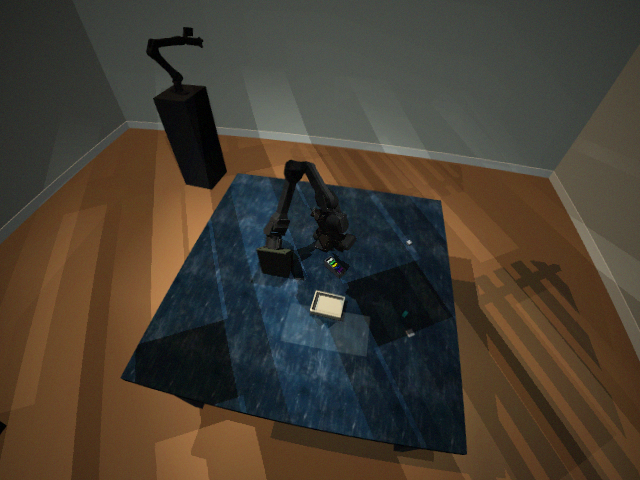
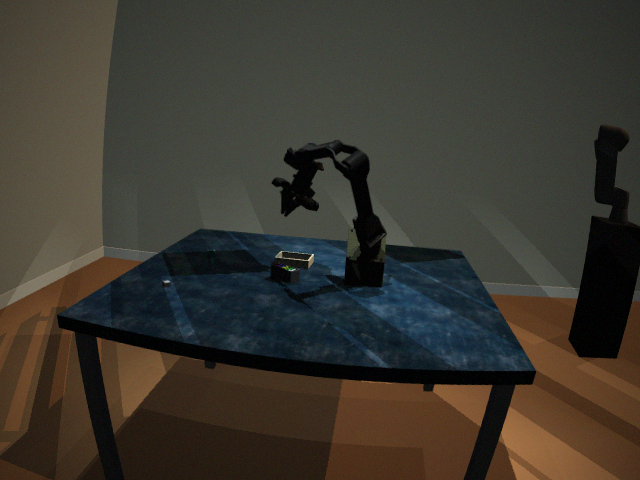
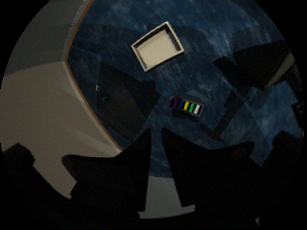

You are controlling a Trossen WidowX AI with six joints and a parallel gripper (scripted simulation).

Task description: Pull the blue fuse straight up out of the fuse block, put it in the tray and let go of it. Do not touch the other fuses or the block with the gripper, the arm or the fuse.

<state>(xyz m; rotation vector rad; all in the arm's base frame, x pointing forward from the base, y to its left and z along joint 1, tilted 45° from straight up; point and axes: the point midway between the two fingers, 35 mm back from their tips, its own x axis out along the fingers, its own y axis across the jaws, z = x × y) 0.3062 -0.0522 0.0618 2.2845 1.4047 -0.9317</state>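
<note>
My gripper tip is 21 cm above the white tray, 15 cm to the left of it and 1 cm past it.
</note>
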